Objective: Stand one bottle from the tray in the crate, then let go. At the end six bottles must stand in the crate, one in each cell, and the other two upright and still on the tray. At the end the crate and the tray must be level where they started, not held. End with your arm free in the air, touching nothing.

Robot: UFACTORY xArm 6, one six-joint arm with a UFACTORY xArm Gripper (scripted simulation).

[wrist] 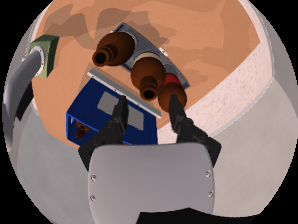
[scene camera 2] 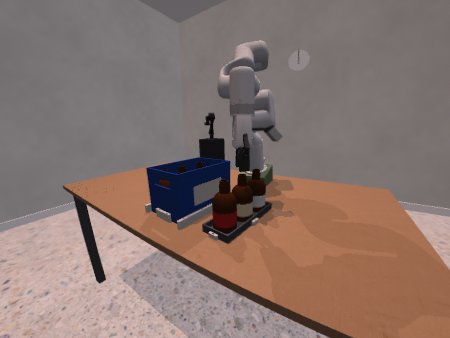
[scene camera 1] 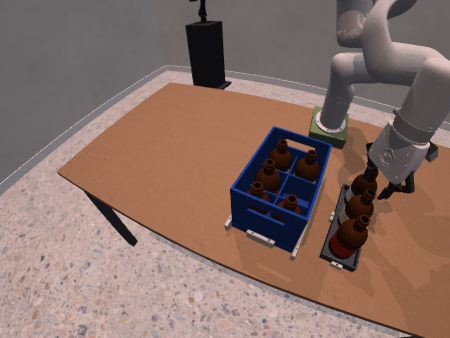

Labels:
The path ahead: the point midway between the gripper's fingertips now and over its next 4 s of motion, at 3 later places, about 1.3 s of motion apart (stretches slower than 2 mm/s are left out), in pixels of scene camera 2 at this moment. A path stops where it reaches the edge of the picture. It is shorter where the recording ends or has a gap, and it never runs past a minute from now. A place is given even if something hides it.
My gripper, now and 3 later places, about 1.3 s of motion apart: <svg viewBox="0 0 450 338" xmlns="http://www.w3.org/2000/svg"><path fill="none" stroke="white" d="M242 169L242 173L242 181L241 174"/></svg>

